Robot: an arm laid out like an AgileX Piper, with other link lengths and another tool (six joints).
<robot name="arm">
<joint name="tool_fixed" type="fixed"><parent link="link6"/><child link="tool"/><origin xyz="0.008 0.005 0.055" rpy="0 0.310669 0.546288"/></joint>
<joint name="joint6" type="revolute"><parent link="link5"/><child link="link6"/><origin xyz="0 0.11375 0" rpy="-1.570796 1.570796 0"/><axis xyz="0 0 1"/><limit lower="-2.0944" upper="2.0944"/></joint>
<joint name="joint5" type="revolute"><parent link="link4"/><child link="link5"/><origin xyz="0 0 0" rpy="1.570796 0 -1.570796"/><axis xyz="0 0 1"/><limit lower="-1.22" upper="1.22"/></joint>
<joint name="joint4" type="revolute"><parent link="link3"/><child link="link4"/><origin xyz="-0.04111 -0.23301 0" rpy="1.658 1.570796 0"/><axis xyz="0 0 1"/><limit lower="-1.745" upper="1.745"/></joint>
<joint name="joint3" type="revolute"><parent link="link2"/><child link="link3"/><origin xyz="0.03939 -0.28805 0" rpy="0 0 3.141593"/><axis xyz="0 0 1"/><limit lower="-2.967" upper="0"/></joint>
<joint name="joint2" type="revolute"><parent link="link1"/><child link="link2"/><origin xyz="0 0 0" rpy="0 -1.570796 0"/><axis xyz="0 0 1"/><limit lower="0" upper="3.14"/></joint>
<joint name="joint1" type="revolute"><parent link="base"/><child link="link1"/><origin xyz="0 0 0.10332" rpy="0 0 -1.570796"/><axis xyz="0 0 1"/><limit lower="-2.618" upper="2.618"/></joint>
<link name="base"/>
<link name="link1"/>
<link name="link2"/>
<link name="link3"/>
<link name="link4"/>
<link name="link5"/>
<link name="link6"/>
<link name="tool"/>
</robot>
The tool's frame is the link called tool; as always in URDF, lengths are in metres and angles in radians.
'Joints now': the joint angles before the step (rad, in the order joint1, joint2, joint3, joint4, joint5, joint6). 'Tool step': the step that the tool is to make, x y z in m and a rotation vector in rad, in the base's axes. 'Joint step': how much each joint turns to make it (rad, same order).
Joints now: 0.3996, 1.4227, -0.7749, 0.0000, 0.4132, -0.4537
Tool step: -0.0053, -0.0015, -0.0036, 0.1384, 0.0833, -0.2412
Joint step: 0.0001, 0.0001, 0.0001, -0.0001, 0.0229, 0.2895
